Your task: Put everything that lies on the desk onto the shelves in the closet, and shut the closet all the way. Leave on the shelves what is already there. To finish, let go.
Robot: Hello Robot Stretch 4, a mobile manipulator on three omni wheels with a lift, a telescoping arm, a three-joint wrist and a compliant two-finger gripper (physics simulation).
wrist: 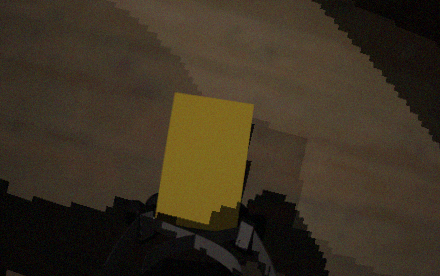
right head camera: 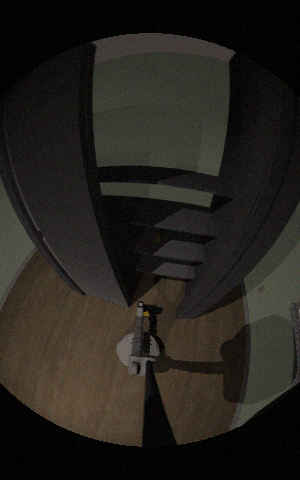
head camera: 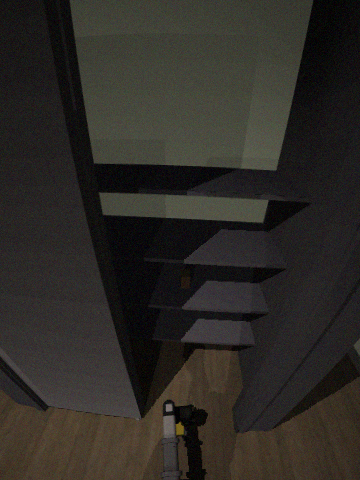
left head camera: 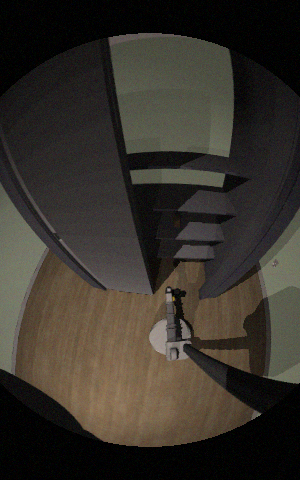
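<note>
A yellow box [head camera: 180,429] [left head camera: 173,298] [right head camera: 146,314] [wrist: 205,160] is low over the wooden floor in front of the closet; whether it touches the floor is not clear. My gripper [head camera: 186,416] [wrist: 197,215] is shut on its near end, a finger at each side, and the box is turned slightly between them. The closet's shelves [head camera: 235,248] [left head camera: 207,202] [right head camera: 187,218] show between two tall dark panels, and the closet stands open. A small brown thing [head camera: 185,278] [left head camera: 177,221] [right head camera: 158,238] is in a lower shelf space. The desk does not show.
A tall dark panel [head camera: 45,250] [left head camera: 65,175] stands left of the shelves, another panel [head camera: 320,240] [left head camera: 265,165] right of them. Wooden floor [head camera: 90,445] [left head camera: 100,360] lies around my round base [left head camera: 159,337] [right head camera: 127,348]. Green walls [left head camera: 275,320] stand beyond.
</note>
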